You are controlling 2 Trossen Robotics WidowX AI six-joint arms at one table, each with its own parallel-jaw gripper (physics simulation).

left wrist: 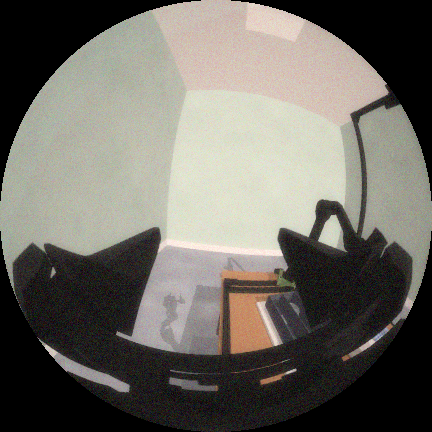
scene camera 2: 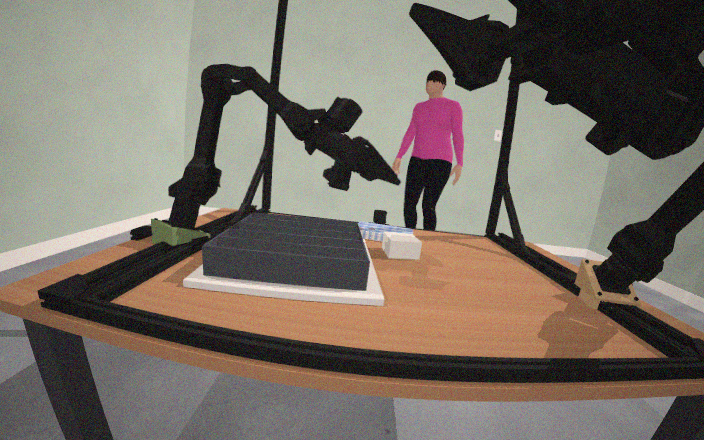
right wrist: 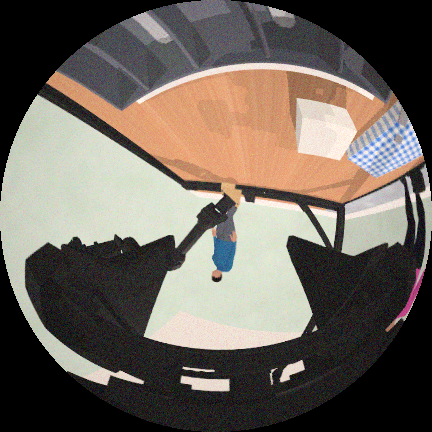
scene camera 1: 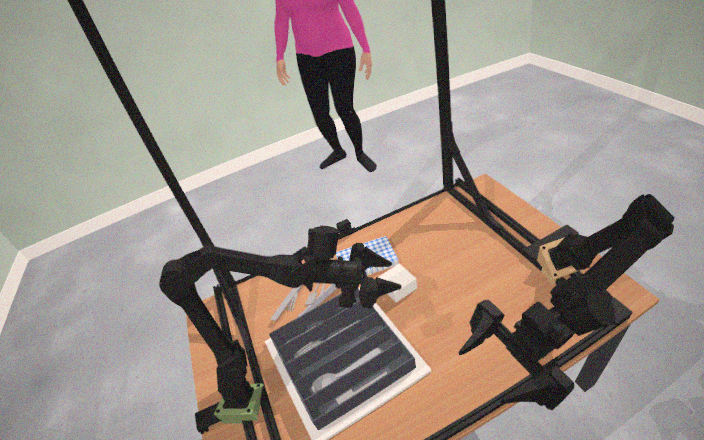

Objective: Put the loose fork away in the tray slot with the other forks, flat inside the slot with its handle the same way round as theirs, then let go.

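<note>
The dark slotted tray (scene camera 1: pixel 403 365) (scene camera 2: pixel 285 267) stands on a white board, with silver cutlery in several slots. Pale pieces (scene camera 1: pixel 313 346) in a slot toward the tray's far left look like forks. Loose silver cutlery (scene camera 1: pixel 284 306) lies on the table behind the tray in scene camera 1; which piece is the loose fork I cannot tell, and the right arm partly covers this area. My right gripper (scene camera 1: pixel 394 273) (right wrist: pixel 232 241) is open and empty, high above the tray's back edge and the white block. My left gripper (scene camera 1: pixel 482 377) (left wrist: pixel 220 233) is open and empty, raised well right of the tray.
A white block (scene camera 1: pixel 400 282) (scene camera 2: pixel 402 245) (right wrist: pixel 325 130) stands behind the tray's right corner. A blue-checked cloth (scene camera 1: pixel 385 249) (scene camera 2: pixel 384 229) (right wrist: pixel 389 145) lies beyond it. Black frame rails (scene camera 2: pixel 311 345) run along the table's edges, with upright posts (scene camera 1: pixel 441 103) (scene camera 2: pixel 274 103) at the back.
</note>
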